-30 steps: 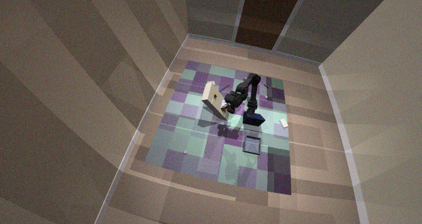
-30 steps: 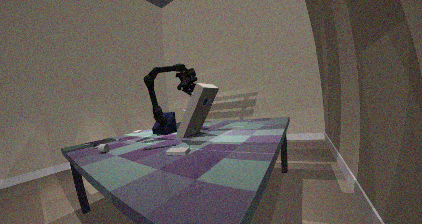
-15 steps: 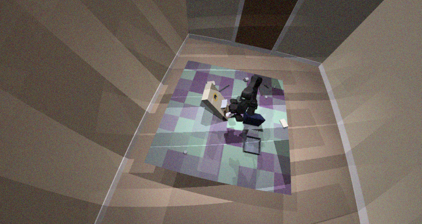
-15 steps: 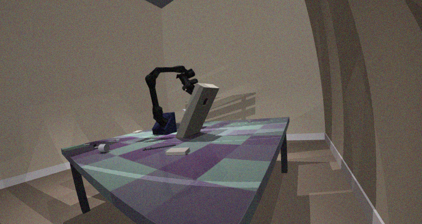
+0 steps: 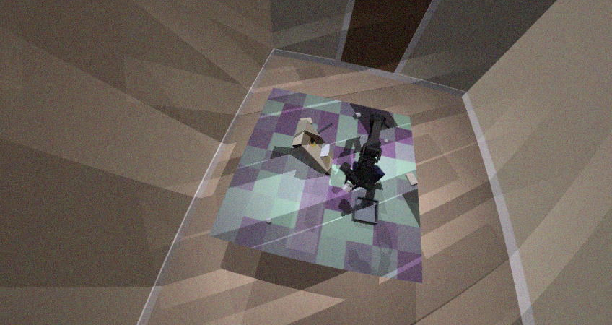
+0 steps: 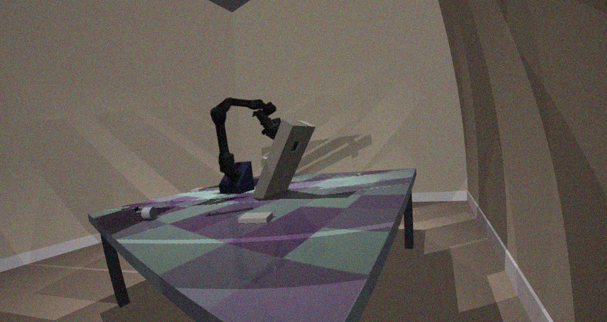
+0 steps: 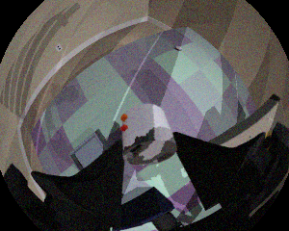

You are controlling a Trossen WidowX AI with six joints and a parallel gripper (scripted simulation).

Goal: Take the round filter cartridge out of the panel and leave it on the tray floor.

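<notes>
Right now the grey square tray is 19 cm behind my gripper tip, 6 cm to the left of it and 25 cm below it. From my gripper tip the other things lie so: round filter cartridge (right at my gripper tip); beige service panel (17 cm ahead, 28 cm to the right, 10 cm below).
</notes>
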